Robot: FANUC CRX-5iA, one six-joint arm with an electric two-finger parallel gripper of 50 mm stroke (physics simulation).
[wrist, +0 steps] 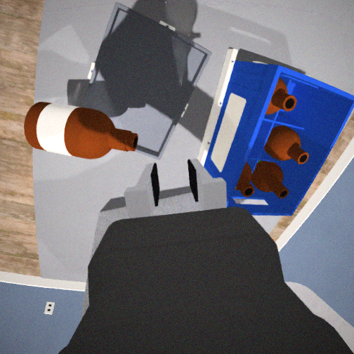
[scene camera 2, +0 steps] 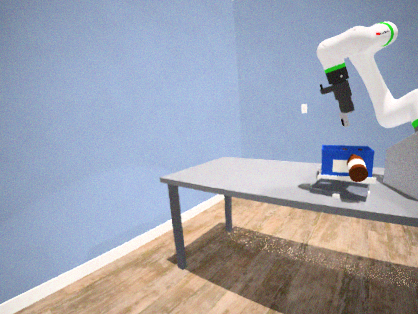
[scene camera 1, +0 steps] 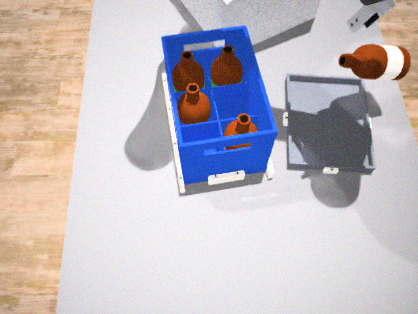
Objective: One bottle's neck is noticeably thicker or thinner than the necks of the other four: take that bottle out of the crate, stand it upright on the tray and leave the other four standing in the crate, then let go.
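Frame: origin at the arm's base, x left, y up, z ahead, level; millimetres.
Seen in the pictures: gripper, fingertip midpoint: (scene camera 2: 346,125) (scene camera 1: 358,24).
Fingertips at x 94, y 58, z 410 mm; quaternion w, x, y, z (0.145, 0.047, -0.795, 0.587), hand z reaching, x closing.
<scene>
Pixels of each thing's top centre, then the offset from my fingertips to it. "*": a spot on its surface instead.
- brown bottle with a white label, top centre: (scene camera 1: 377,49) (scene camera 2: 356,155) dz -39, dx +100, dy -124 mm
- grey tray, surface spot: (scene camera 1: 288,145) * dz +67, dx -90, dy -290 mm
- blue crate, top centre: (scene camera 1: 215,80) (scene camera 2: 346,147) dz -26, dx -244, dy -138 mm
A brown bottle with a white label (scene camera 1: 377,62) (scene camera 2: 357,168) (wrist: 80,130) is tipped onto its side and appears to be in the air near the tray, apart from the fingers. My gripper (scene camera 1: 362,21) (scene camera 2: 345,122) (wrist: 173,174) is above the table with its fingers apart and nothing between them. The grey tray (scene camera 1: 288,145) (wrist: 199,72) holds no bottle and lies beside the blue crate (scene camera 1: 195,167) (scene camera 2: 327,155) (wrist: 245,80). The other four bottles stand in the crate; one of them (scene camera 1: 194,107) is in its left column in scene view 1. Their lower parts are hidden.
White brackets (scene camera 1: 226,177) border the crate's base, and small white clips (scene camera 1: 330,170) sit at the tray's edges. The grey robot pedestal (scene camera 1: 280,20) (scene camera 2: 405,160) stands behind the crate. The table edge (scene camera 2: 200,186) drops to a wooden floor (scene camera 2: 125,280).
</scene>
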